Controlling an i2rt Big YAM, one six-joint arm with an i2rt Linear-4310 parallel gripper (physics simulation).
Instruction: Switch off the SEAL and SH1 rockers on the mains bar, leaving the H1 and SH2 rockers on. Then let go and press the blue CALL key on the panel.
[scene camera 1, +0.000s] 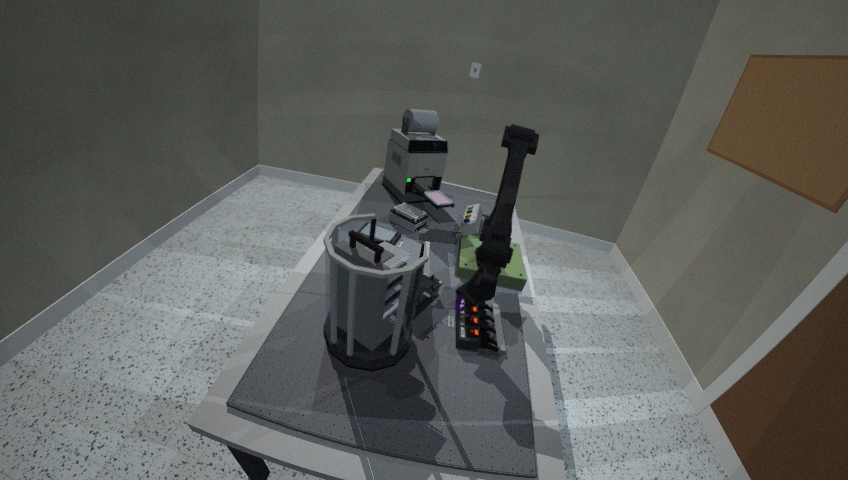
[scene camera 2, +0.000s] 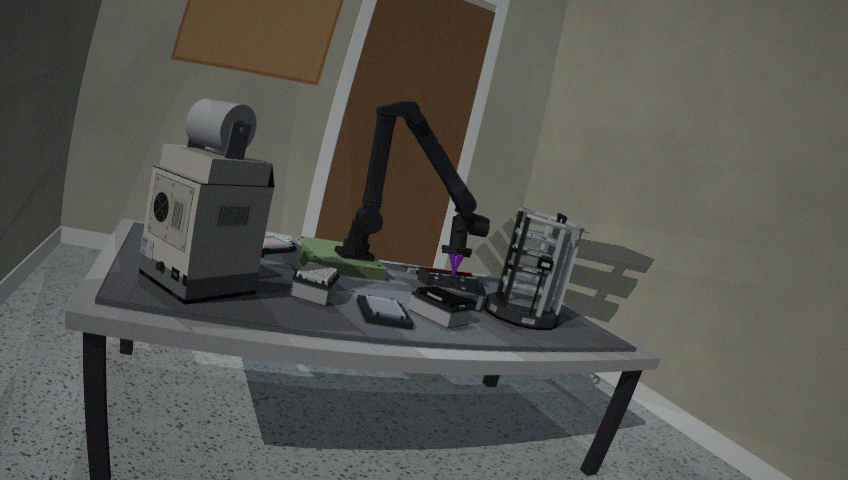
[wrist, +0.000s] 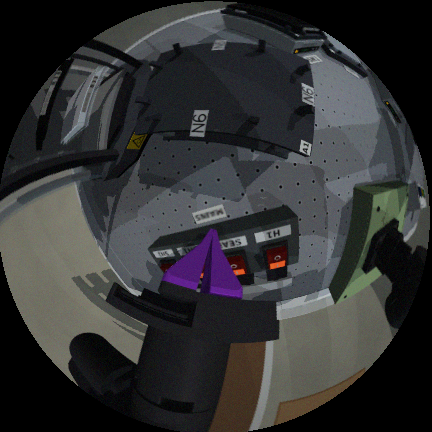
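Pixels of known places: gripper, fingertip midpoint: (scene camera 1: 456, 310) (scene camera 2: 453, 276) (wrist: 211, 232); arm's base at its link origin: (scene camera 2: 354, 255) (wrist: 380, 243).
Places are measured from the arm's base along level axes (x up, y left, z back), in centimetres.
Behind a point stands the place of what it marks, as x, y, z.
Observation:
The mains bar (scene camera 1: 469, 343) {-1.1, 43.4, -9.1} (scene camera 2: 436, 278) (wrist: 287, 216) {-0.5, 23.4, -12.3} is dark. In the wrist view, the H1 rocker (wrist: 276, 257) {1.2, 25.4, -8.7} and the SEAL rocker (wrist: 236, 263) {1.2, 29.9, -9.0} show orange lit ends. The SH1 rocker is mostly behind my fingers, with a speck of orange between them. Part of the red SH2 rocker (wrist: 166, 267) {1.2, 40.1, -9.5} shows. Scene camera 1 shows three orange lights. My gripper (scene camera 1: 460, 305) {0.2, 31.6, -13.1} (scene camera 2: 454, 273) {0.2, 31.6, -13.1} (wrist: 211, 232) {0.2, 31.6, -13.1} is shut and empty, its purple tips pointing down close above the bar. The panel (scene camera 1: 475, 214) {4.0, -30.0, -3.3} with the blue CALL key (scene camera 1: 466, 220) {3.0, -24.3, -7.7} stands beyond the green base.
The green base block (scene camera 1: 515, 274) {0.5, 7.3, 10.8} (scene camera 2: 373, 270) {-1.3, 2.8, -11.1} (wrist: 348, 240) {-4.4, 8.4, -1.3} carries the arm. A round rack (scene camera 1: 351, 306) {18.3, 55.5, -41.3} (scene camera 2: 516, 317) {-1.5, 34.6, -46.8} stands across from the bar. A dark N6 unit (wrist: 225, 90) {2.0, 25.3, -25.1} lies beside the bar. A sealer machine (scene camera 1: 397, 155) {18.1, -51.4, -44.8} (scene camera 2: 229, 237) {11.2, -52.5, -45.2} stands at the far table end.

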